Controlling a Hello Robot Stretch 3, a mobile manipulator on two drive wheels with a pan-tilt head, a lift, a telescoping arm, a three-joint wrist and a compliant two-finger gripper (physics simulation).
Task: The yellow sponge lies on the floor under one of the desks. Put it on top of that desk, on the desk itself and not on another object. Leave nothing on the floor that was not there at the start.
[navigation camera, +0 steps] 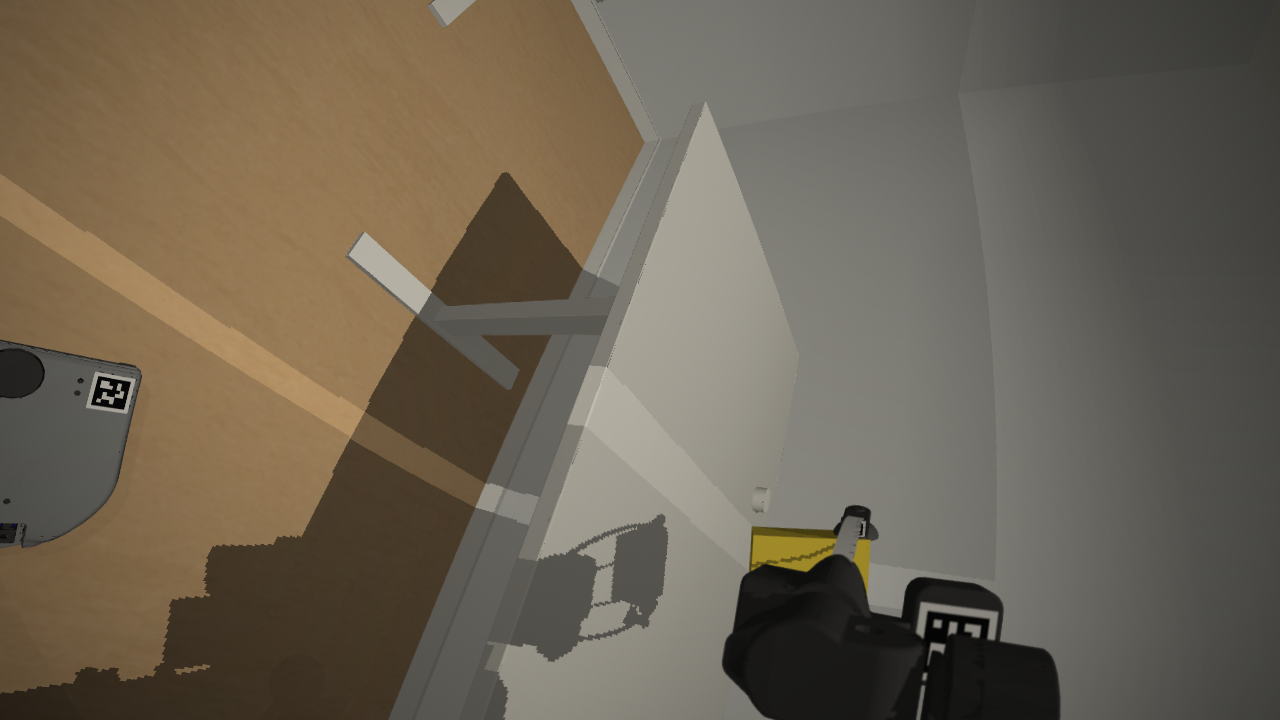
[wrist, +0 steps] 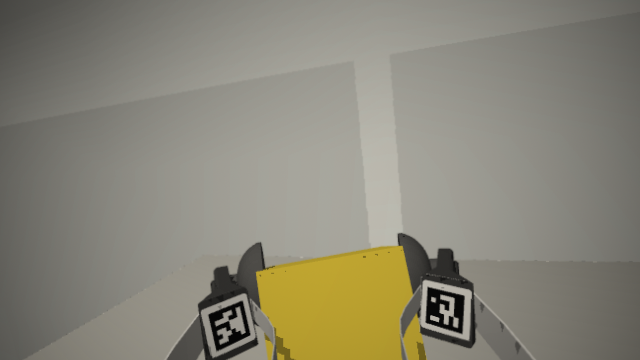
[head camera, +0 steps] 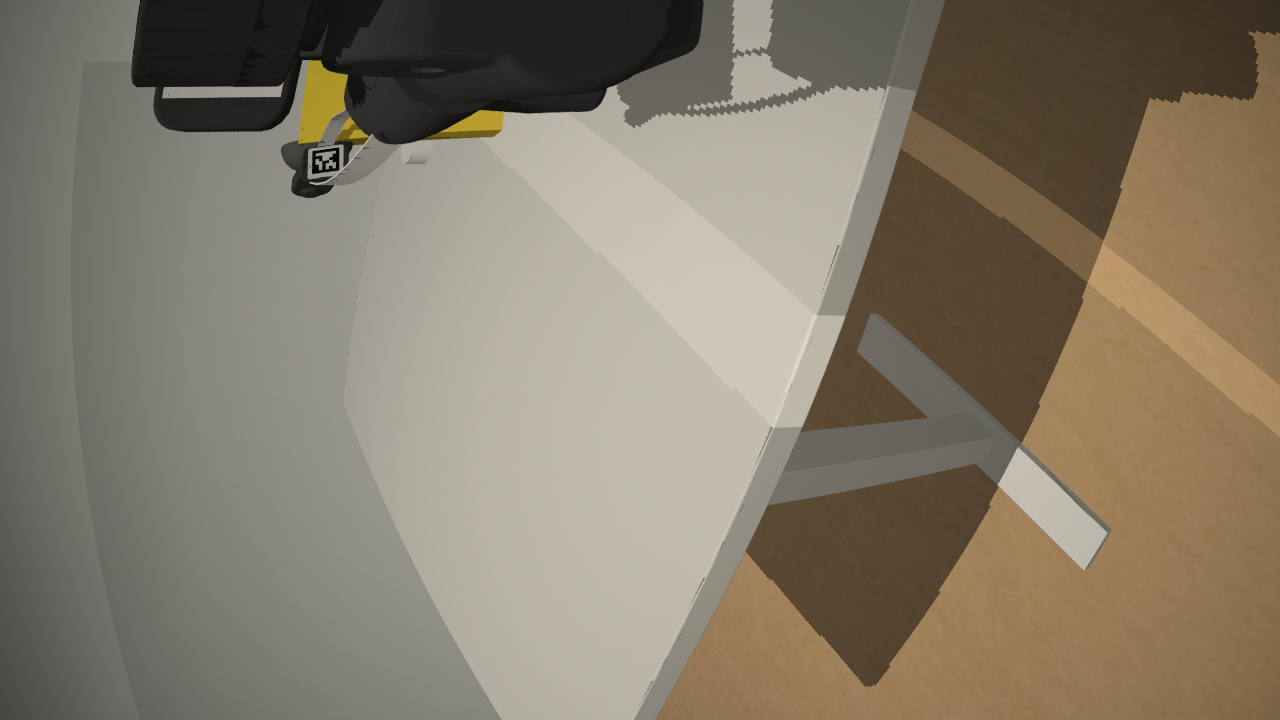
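Seen in the pictures: gripper, fingertip midpoint: (head camera: pixel 323 87); robot's base, origin of the base link: (navigation camera: pixel 14 371).
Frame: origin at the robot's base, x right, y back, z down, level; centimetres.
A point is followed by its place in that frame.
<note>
The yellow sponge (head camera: pixel 322 100) @[x 45.5, y 1.5, z -121.0 cm] (navigation camera: pixel 792 548) @[x 43.6, y 0.9, z -115.7 cm] (wrist: pixel 335 305) is between the two fingers of my gripper (wrist: pixel 332 265) @[x 49.6, y 2.6, z -120.2 cm], which is shut on its sides. The sponge is over the far part of the pale desk top (head camera: pixel 554 447) @[x 65.4, y -21.9, z -95.0 cm] (navigation camera: pixel 698 313) @[x 63.2, y -26.4, z -95.0 cm] (wrist: pixel 575 300), near the wall side. The arm and wrist hide much of the sponge in the head and navigation views. The sponge's underside is hidden, so I cannot tell how high it is above the desk top. One fingertip shows beyond the sponge in the head view.
A small white cylinder (head camera: pixel 416 154) @[x 100.5, y -0.5, z -96.8 cm] (navigation camera: pixel 759 499) @[x 100.1, y 0.7, z -96.5 cm] stands at the desk's far edge, close to the sponge. The grey wall (head camera: pixel 205 358) @[x 136.3, y -30.9, z -118.8 cm] (navigation camera: pixel 895 358) @[x 139.0, y -38.3, z -119.5 cm] (wrist: pixel 250 175) is behind the desk. A desk foot (head camera: pixel 1060 514) @[x 66.0, y -41.9, z -2.5 cm] (navigation camera: pixel 389 273) @[x 67.4, y -41.5, z -2.5 cm] stands on the wooden floor. My base (navigation camera: pixel 71 447) @[x 9.5, y 9.7, z -16.0 cm] shows at the left.
</note>
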